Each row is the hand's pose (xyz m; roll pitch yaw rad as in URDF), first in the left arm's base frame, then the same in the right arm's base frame.
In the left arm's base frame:
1: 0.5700 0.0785 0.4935 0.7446 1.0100 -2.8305
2: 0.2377 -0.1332 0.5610 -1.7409 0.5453 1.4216
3: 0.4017 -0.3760 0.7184 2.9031 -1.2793 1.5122
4: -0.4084 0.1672 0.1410 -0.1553 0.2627 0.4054
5: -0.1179 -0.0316 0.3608 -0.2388 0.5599 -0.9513
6: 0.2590 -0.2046 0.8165 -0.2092 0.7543 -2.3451
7: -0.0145 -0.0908 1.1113 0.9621 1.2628 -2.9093
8: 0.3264 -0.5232 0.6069 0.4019 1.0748 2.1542
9: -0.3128 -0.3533 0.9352 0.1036 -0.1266 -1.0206
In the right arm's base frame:
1: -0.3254 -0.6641 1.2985 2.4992 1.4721 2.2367
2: -0.0626 -0.3982 1.1569 -2.3310 0.3042 -1.7720
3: -0.1687 -0.1570 1.3598 1.5805 -0.9765 -0.1938
4: 0.3161 -0.6739 0.4752 -0.3107 -0.3030 -2.5339
5: 0.1480 -0.4823 0.8028 0.2873 0.2261 2.5978
6: 0.0377 -0.2855 1.3761 0.6247 1.0942 1.6843
7: 0.4420 -0.3035 1.4803 -2.3745 1.2899 -2.9140
8: -0.1971 -0.0232 1.2147 -0.8124 1.0100 -1.8696
9: 0.5383 -0.0372 1.1506 0.6686 -0.3326 2.1874

